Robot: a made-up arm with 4 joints. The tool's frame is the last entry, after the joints.
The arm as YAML. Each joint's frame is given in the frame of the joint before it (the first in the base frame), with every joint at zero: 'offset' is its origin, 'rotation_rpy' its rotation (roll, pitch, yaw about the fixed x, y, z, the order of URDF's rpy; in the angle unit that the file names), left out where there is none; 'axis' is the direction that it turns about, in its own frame. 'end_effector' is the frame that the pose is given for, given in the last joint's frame.
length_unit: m
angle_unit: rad
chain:
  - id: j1
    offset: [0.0, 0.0, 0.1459]
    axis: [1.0, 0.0, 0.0]
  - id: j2
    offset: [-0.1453, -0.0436, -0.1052]
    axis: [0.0, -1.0, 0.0]
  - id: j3
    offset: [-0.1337, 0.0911, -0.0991]
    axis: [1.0, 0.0, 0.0]
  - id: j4
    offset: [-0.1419, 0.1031, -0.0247]
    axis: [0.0, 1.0, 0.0]
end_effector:
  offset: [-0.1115, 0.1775, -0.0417]
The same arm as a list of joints. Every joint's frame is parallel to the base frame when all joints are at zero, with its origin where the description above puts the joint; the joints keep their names.
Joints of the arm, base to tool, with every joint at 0 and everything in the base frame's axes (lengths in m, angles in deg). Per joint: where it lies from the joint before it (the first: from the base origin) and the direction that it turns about. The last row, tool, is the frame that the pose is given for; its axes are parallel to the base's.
j1: axis 1 0 0 xyz 0.0000 0.0000 0.1459
j2: axis 0 -1 0 xyz -0.1453 -0.0436 -0.1052
j3: axis 1 0 0 xyz -0.1337 0.0911 -0.0991
j4: axis 0 1 0 xyz -0.1419 0.1031 -0.0247
tool: xyz -0.1115 0.1775 -0.0417

